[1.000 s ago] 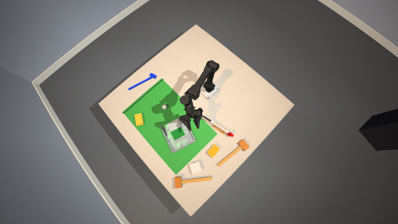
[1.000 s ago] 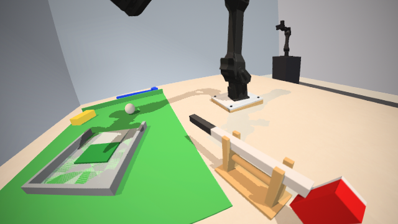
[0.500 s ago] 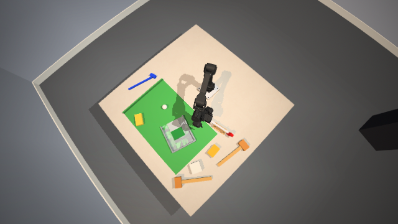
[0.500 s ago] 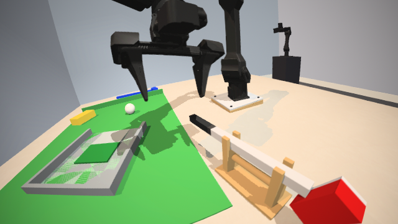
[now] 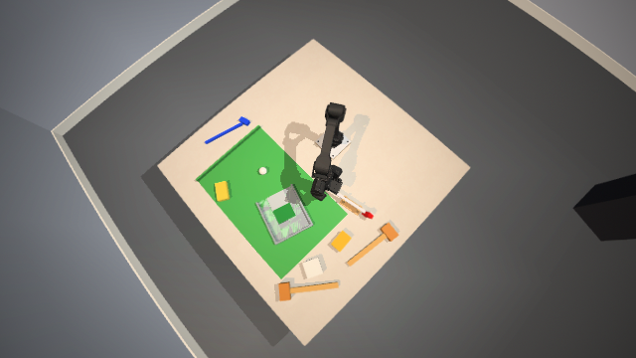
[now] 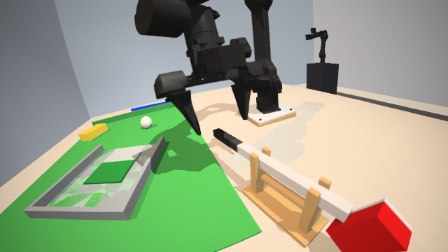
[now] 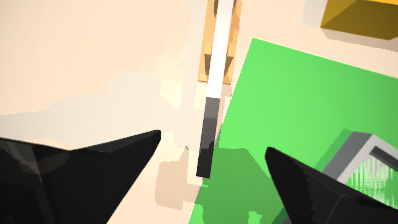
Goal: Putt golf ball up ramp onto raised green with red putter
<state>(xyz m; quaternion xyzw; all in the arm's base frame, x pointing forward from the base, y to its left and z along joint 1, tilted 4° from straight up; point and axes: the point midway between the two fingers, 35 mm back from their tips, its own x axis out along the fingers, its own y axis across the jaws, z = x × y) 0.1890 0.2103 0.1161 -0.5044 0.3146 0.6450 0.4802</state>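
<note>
The red putter lies 5 cm behind my gripper tip, 10 cm to the left of it and 3 cm below it. Round my gripper tip: white golf ball 24 cm ahead, 31 cm to the right, 6 cm below; then wooden rack 5 cm behind, 12 cm to the left, 5 cm below; then green mat 29 cm ahead, 18 cm to the right, 8 cm below.
</note>
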